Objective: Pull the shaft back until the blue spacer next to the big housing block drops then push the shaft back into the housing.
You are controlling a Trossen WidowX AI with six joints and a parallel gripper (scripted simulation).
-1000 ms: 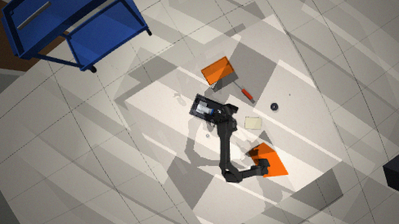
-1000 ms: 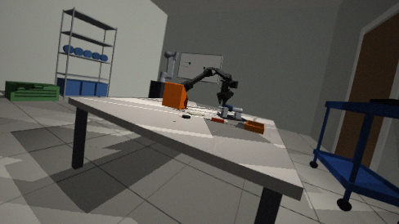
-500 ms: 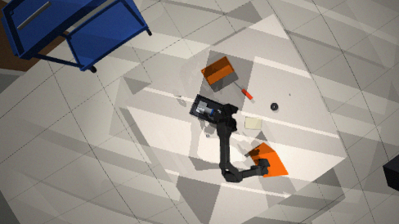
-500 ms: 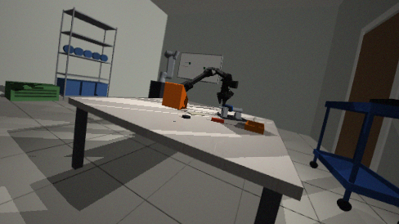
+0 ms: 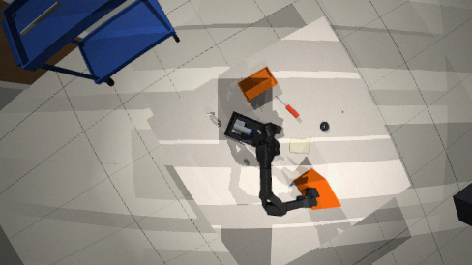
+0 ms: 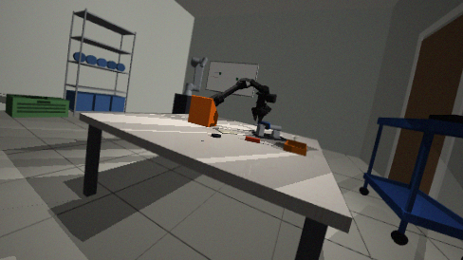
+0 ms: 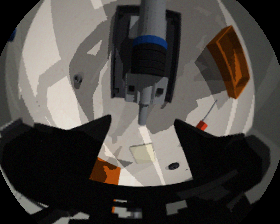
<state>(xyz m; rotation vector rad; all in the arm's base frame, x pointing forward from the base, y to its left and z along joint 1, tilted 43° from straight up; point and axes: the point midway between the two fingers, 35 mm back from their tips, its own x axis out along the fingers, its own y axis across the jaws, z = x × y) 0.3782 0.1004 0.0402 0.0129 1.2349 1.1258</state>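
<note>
The grey shaft is 60 mm ahead of my gripper tip, 50 mm to the left of it and 20 mm below it. From my gripper tip the other things lie so: orange tray (310 mm ahead, 100 mm to the right, 90 mm below).
</note>
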